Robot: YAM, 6 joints.
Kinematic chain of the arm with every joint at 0, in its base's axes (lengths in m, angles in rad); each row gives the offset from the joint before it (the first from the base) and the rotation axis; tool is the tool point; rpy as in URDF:
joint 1: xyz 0 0 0.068 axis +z
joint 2: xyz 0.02 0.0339 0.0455 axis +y
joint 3: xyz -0.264 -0.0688 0 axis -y
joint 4: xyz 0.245 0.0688 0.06 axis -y
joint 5: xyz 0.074 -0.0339 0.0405 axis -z
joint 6: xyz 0.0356 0 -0.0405 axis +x
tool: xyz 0 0 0 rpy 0 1.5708 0
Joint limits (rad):
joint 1: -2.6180..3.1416
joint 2: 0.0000..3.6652
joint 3: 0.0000..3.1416
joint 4: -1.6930..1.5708
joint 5: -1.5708..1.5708
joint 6: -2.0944..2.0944
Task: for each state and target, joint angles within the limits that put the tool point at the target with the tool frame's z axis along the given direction. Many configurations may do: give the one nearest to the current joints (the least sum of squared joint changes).
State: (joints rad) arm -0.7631 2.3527 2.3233 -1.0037 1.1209 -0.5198
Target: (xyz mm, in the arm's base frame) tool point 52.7 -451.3 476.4 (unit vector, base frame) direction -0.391 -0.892 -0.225
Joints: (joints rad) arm -1.4133 2.1765 2.6946 -0.7861 0.5542 -0.5198
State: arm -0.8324 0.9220 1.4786 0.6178 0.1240 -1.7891
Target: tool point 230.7 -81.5 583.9 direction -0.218 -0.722 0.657
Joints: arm -0.2299 1.5818 1.7895 1.4357 0.8519 -1.7891
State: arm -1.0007 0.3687 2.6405 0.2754 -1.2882 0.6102
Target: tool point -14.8 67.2 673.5 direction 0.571 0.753 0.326
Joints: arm -0.8548 1.1615 2.2140 1.0536 -1.1819 0.6102
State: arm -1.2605 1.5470 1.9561 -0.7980 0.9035 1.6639
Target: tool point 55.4 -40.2 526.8 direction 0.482 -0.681 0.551
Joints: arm -0.3952 0.6641 1.2501 0.0760 0.4589 1.6639
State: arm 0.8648 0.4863 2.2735 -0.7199 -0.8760 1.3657
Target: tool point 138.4 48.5 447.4 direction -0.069 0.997 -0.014
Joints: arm 0.0919 0.9967 1.4003 -0.9536 -1.5440 1.3657
